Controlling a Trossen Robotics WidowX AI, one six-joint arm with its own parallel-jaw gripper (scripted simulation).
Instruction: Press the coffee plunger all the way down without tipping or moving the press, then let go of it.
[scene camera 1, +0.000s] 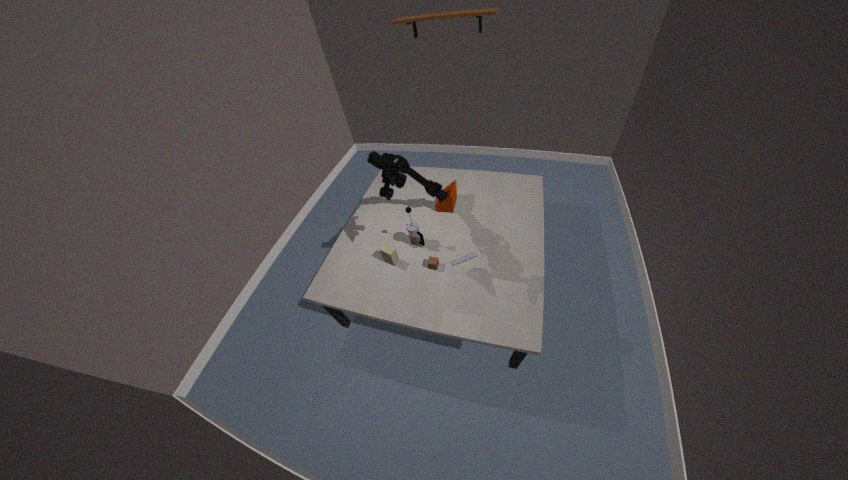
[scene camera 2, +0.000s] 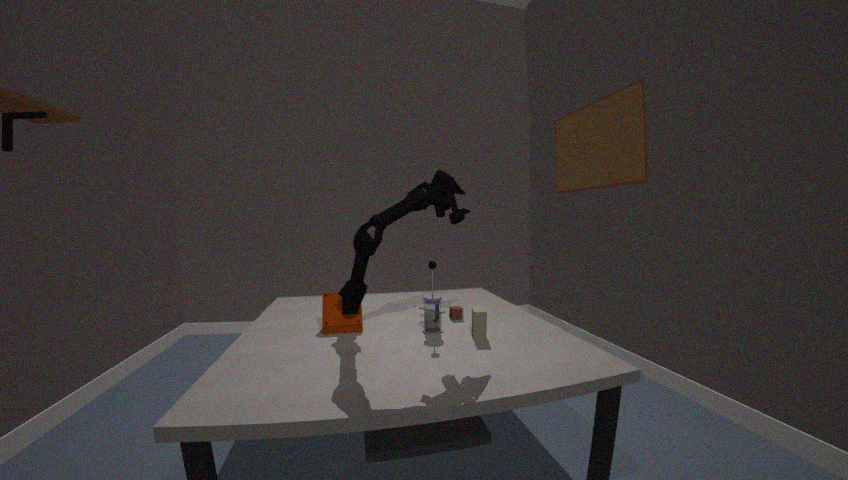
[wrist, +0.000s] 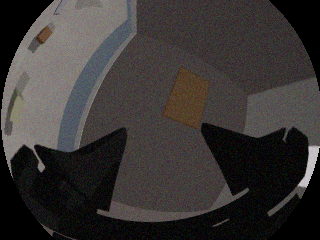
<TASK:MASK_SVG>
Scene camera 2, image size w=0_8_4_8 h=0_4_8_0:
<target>my gripper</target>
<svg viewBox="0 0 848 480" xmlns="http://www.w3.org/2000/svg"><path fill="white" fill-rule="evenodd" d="M451 177L446 189L442 192L442 203L438 206L434 205L437 217L444 217L445 210L449 210L451 207L450 221L451 224L456 225L464 220L465 214L471 212L471 210L465 208L458 209L454 193L465 194L466 192Z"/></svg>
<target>coffee press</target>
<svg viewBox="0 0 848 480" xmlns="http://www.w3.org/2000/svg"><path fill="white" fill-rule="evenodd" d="M431 261L428 266L432 269L432 295L423 297L424 329L422 332L424 334L443 333L442 296L433 295L433 269L436 268L436 263Z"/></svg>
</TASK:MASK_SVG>
